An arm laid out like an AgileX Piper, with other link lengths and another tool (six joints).
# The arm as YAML. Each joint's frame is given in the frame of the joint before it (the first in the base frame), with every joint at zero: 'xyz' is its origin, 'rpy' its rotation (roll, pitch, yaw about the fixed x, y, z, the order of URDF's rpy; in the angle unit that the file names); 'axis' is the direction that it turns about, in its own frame. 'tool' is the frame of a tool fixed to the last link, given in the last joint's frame.
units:
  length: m
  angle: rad
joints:
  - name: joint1
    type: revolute
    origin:
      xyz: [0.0, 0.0, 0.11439]
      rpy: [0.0, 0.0, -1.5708]
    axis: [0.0, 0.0, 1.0]
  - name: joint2
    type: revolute
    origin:
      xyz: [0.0, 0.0, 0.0]
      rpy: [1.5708, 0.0, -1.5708]
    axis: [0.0, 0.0, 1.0]
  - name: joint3
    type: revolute
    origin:
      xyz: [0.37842, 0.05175, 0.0]
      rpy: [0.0, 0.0, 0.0]
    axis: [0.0, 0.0, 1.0]
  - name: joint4
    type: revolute
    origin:
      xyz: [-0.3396, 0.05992, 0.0]
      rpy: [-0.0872, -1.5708, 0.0]
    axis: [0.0, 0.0, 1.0]
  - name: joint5
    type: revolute
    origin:
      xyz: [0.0, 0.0, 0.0]
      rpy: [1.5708, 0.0, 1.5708]
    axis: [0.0, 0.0, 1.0]
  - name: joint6
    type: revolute
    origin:
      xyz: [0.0, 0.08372, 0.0]
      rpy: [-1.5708, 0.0, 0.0]
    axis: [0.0, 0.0, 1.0]
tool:
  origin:
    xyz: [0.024, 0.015, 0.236]
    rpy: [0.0, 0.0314, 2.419]
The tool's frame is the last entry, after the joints.
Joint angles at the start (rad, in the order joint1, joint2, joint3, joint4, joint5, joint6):
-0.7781 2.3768 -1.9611 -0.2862 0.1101 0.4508
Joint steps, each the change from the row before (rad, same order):
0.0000 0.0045 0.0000 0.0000 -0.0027 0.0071
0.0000 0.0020 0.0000 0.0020 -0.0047 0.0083
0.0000 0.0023 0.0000 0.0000 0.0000 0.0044
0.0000 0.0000 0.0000 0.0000 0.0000 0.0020
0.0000 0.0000 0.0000 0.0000 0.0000 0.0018
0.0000 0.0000 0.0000 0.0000 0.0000 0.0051
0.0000 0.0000 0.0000 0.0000 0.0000 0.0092
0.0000 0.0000 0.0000 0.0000 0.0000 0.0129
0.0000 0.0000 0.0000 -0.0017 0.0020 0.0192
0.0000 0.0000 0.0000 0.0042 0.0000 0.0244
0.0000 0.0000 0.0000 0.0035 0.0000 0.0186
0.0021 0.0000 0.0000 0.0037 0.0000 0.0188
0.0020 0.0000 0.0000 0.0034 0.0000 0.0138
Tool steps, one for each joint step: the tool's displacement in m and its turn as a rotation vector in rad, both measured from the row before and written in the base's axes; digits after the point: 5 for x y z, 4 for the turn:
0.00033 -0.00020 -0.00359 0.0059 -0.0035 -0.0023
0.00056 -0.00017 -0.00075 0.0051 -0.0089 -0.0029
-0.00006 -0.00007 -0.00224 0.0044 -0.0013 -0.0019
-0.00004 -0.00002 -0.00003 0.0013 -0.0013 -0.0008
-0.00004 -0.00002 -0.00003 0.0011 -0.0012 -0.0008
-0.00011 -0.00004 -0.00009 0.0032 -0.0033 -0.0022
-0.00019 -0.00008 -0.00016 0.0058 -0.0060 -0.0039
-0.00027 -0.00011 -0.00023 0.0081 -0.0085 -0.0054
-0.00069 -0.00014 -0.00086 0.0121 -0.0100 -0.0081
-0.00049 -0.00011 -0.00056 0.0181 -0.0188 -0.0117
-0.00037 -0.00007 -0.00045 0.0140 -0.0145 -0.0090
0.00107 0.00130 -0.00047 0.0142 -0.0148 -0.0071
0.00110 0.00128 -0.00037 0.0109 -0.0113 -0.0050

